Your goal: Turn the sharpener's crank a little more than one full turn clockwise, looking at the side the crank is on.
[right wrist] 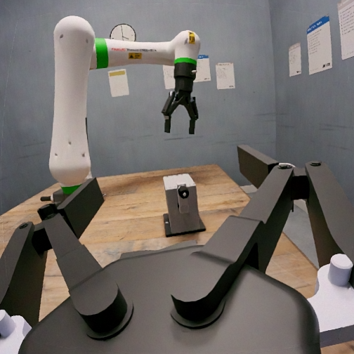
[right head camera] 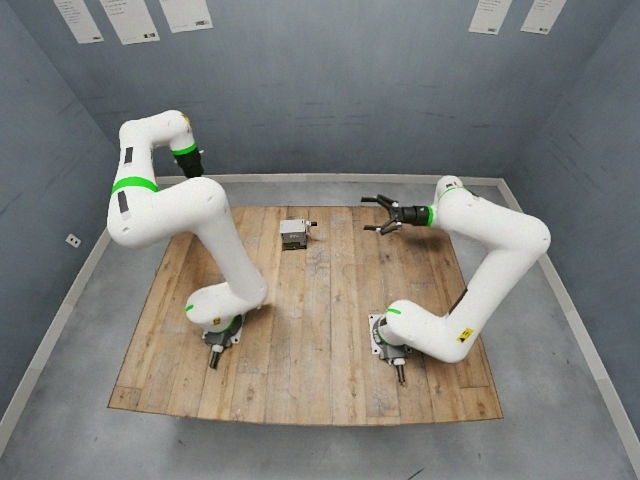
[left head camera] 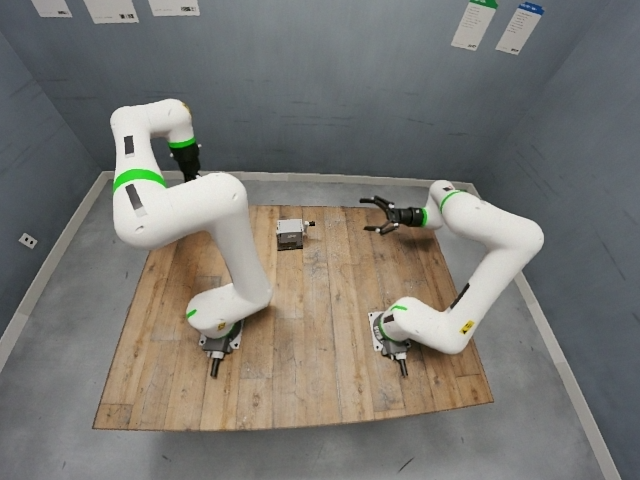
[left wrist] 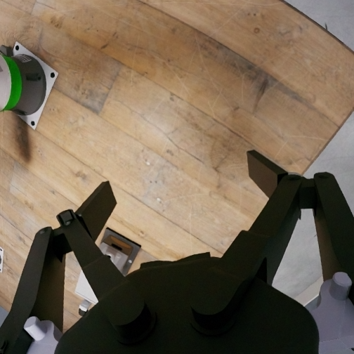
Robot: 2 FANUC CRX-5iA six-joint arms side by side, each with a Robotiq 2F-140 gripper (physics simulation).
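Seen in the pictures: right gripper, fingertip midpoint: (right head camera: 362,213) (left head camera: 362,213); left arm's base, link origin: (right head camera: 225,321) (left head camera: 223,326); right arm's base, link origin: (right head camera: 389,333) (left head camera: 389,329).
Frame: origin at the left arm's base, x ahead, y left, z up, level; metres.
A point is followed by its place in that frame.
Note:
The grey box-shaped sharpener (left head camera: 290,235) {x 0.410, y -0.235, z 0.099 m} (right head camera: 293,232) {x 0.410, y -0.241, z 0.125 m} (left wrist: 86,287) (right wrist: 173,201) stands upright on its dark base near the table's back edge. Its crank with a black knob (left head camera: 311,223) {x 0.459, y -0.327, z 0.140 m} (right head camera: 313,223) {x 0.460, y -0.328, z 0.141 m} (right wrist: 184,192) is on the side facing my right gripper. In the right wrist view the knob is at the top of the crank's light arm. My right gripper (left head camera: 366,214) {x 0.470, y -0.544, z 0.230 m} (right head camera: 367,213) {x 0.470, y -0.544, z 0.230 m} (right wrist: 167,174) is open and empty, level, pointing at the crank side from a distance to the right. My left gripper (left wrist: 178,178) (right wrist: 179,133) is open and empty, pointing down, high above and beyond the sharpener.
The wooden table (left head camera: 310,392) {x -0.217, y -0.370, z 0.000 m} (right head camera: 310,392) {x -0.217, y -0.398, z 0.000 m} carries both arm bases. The left arm (left head camera: 242,258) {x 0.089, y -0.138, z 0.432 m} (right head camera: 235,258) {x 0.098, y -0.152, z 0.414 m} rises at the left of the sharpener. The right arm (left head camera: 488,289) {x 0.056, y -0.869, z 0.415 m} (right head camera: 491,294) {x 0.055, y -0.878, z 0.422 m} bends out over the table's right edge. Walls stand behind and at the sides.

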